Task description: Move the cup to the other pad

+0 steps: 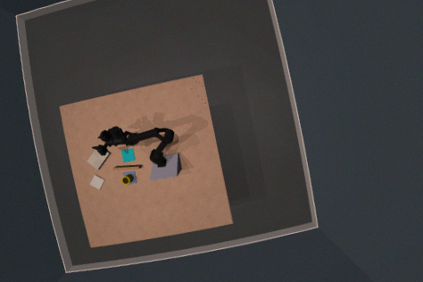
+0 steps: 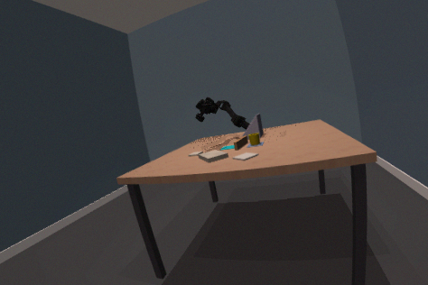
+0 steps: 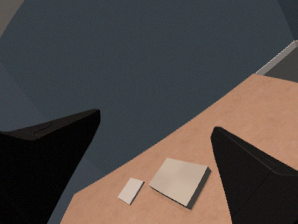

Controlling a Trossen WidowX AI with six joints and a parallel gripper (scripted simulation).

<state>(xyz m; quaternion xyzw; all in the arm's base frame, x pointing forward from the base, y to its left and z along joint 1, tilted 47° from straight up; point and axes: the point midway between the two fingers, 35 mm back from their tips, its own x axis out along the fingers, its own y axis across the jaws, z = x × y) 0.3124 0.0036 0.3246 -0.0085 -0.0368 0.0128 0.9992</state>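
The cup lies 340 mm to the left of my gripper tip, 260 mm below it and 40 mm behind it. Round my gripper tip: wooden bar: 280 mm below, 250 mm to the left, 40 mm behind; then blue pad: 350 mm to the left, 300 mm below, 30 mm behind; then cyan pad: 300 mm below, 150 mm to the left, 40 mm behind.
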